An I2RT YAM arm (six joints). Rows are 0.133 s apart.
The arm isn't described. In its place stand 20 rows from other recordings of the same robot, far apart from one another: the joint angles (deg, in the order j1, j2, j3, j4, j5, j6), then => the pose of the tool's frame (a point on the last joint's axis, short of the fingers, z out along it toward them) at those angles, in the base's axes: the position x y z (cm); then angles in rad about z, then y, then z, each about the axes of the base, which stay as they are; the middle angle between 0 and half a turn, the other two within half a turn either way.
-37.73, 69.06, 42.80, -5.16, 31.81, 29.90 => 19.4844, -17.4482, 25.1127, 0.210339, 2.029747, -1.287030
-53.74, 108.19, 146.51, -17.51, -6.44, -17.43 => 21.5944, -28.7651, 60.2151, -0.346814, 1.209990, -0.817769
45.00, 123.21, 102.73, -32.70, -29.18, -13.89 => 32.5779, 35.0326, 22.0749, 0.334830, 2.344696, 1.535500
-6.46, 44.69, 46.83, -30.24, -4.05, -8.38 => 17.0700, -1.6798, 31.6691, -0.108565, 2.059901, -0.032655
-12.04, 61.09, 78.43, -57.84, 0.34, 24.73 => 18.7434, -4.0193, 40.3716, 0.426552, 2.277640, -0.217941
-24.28, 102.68, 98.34, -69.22, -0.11, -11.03 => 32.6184, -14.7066, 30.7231, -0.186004, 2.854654, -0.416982
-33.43, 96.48, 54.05, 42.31, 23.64, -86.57 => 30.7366, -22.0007, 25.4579, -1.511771, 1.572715, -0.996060
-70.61, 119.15, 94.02, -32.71, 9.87, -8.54 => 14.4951, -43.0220, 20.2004, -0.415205, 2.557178, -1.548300
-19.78, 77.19, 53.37, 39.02, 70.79, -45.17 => 26.3905, -13.0633, 34.9346, -0.537217, 1.484420, -1.591655
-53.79, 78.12, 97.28, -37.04, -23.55, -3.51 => 17.6219, -21.6607, 47.6194, 0.066929, 1.856104, -0.509351
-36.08, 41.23, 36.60, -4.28, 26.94, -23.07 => 13.1900, -11.6069, 31.1150, -0.473556, 1.709314, -1.104827
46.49, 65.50, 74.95, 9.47, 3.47, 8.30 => 17.0901, 17.6900, 48.8658, 0.165606, 1.241208, 0.747391
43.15, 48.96, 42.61, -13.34, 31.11, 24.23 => 15.4964, 12.0055, 30.9956, 0.240061, 1.863427, 0.183120
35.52, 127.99, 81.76, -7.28, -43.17, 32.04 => 35.5980, 28.4031, 10.5784, 1.305625, 2.197342, 1.625737
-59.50, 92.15, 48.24, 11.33, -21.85, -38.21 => 18.3075, -28.4695, 19.2988, -0.433394, 2.094156, -0.594316
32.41, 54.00, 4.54, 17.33, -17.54, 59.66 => 13.0237, 9.5392, 12.2484, 1.228321, 2.102630, 0.922878
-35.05, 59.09, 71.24, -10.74, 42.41, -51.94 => 15.9374, -14.1130, 45.2696, -0.889925, 1.552627, -1.352083
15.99, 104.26, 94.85, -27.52, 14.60, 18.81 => 40.9330, 10.7962, 32.3342, 0.141050, 2.191290, -0.035929
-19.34, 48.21, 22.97, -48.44, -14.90, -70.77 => 11.7888, -3.1675, 15.6105, -0.514537, 2.758300, 0.420582
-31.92, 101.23, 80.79, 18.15, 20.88, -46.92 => 35.7520, -23.7658, 33.8823, -0.833160, 1.608138, -0.921800
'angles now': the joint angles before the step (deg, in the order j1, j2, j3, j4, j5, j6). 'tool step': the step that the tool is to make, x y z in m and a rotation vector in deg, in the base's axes. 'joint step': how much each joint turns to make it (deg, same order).
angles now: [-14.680 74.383 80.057 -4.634 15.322 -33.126]
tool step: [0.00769 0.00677 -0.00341 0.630 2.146 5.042]
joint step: [1.173 1.108 0.997 -2.144 -3.869 0.085]
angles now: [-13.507 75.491 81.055 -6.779 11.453 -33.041]
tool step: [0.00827 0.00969 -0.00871 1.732 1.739 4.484]
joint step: [1.810 0.861 -0.413 -1.015 -2.725 1.218]
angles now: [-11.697 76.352 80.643 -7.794 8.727 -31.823]
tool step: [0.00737 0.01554 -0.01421 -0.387 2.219 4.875]
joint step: [2.860 0.257 -2.281 0.551 -1.948 -0.940]
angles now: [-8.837 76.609 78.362 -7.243 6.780 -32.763]
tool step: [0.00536 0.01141 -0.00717 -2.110 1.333 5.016]
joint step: [1.879 0.447 -0.991 0.649 -2.888 -2.593]
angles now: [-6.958 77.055 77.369 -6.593 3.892 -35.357]
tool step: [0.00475 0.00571 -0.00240 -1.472 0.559 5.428]
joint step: [0.607 0.760 0.168 0.264 -4.619 -2.058]
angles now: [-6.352 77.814 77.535 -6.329 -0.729 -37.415]
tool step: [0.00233 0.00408 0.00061 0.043 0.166 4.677]
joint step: [0.287 0.485 0.602 -0.312 -4.363 -0.488]
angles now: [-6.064 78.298 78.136 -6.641 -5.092 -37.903]
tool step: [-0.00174 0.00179 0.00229 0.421 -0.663 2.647]
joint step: [-0.012 -0.340 -0.016 0.312 -2.698 0.186]
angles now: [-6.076 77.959 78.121 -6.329 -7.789 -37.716]
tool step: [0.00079 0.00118 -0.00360 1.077 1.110 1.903]
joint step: [0.006 0.152 -0.239 -0.714 -1.996 0.734]
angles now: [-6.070 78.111 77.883 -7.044 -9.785 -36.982]
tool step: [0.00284 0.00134 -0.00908 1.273 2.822 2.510]
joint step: [0.006 0.618 -0.404 -1.805 -2.621 0.589]
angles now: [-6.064 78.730 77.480 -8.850 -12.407 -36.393]
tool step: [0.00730 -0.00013 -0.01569 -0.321 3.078 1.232]
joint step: [-0.002 1.433 -1.099 -0.698 -1.077 -0.904]
